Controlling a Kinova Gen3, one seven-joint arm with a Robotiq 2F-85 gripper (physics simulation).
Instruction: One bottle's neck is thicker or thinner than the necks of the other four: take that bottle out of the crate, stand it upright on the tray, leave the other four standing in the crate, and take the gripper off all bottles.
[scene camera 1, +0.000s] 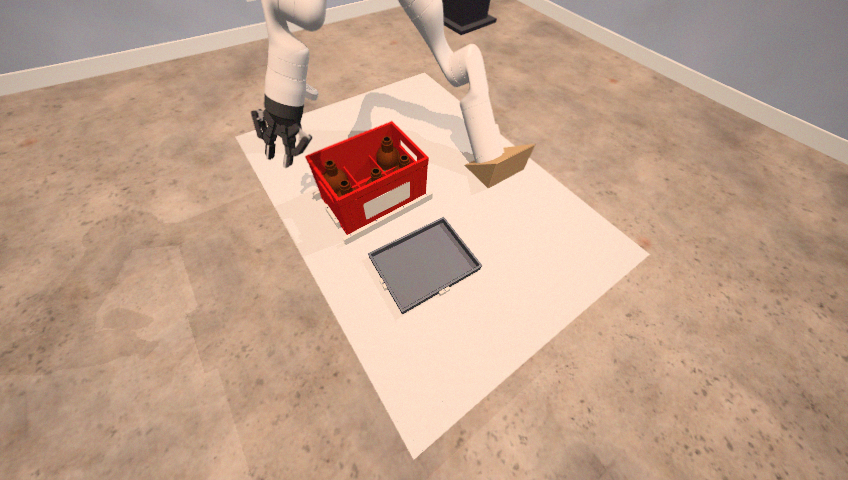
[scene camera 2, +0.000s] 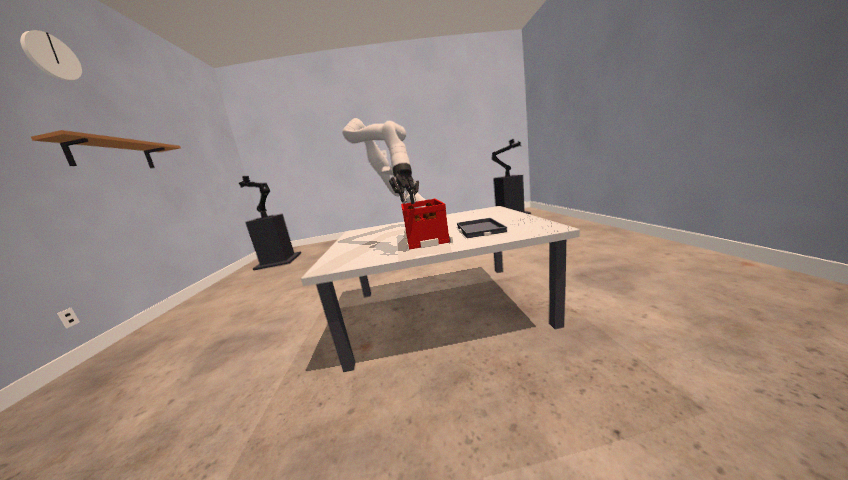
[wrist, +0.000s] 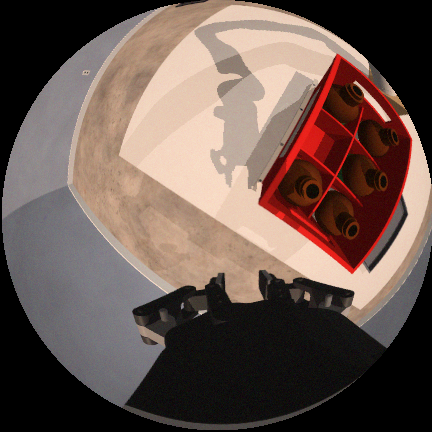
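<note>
The red crate holds five upright brown bottles. In scene camera 1 they are a back left bottle, a front left bottle, a front middle bottle, a front right bottle and a back right bottle. The back middle compartment is empty. I cannot tell which neck differs. My gripper is partly open and empty, above and left of the crate. The grey tray is empty.
The white table bears the crate and tray. A pale strip runs along the crate's front foot. A tan wedge-shaped block is at the arm's base, right of the crate in scene camera 1.
</note>
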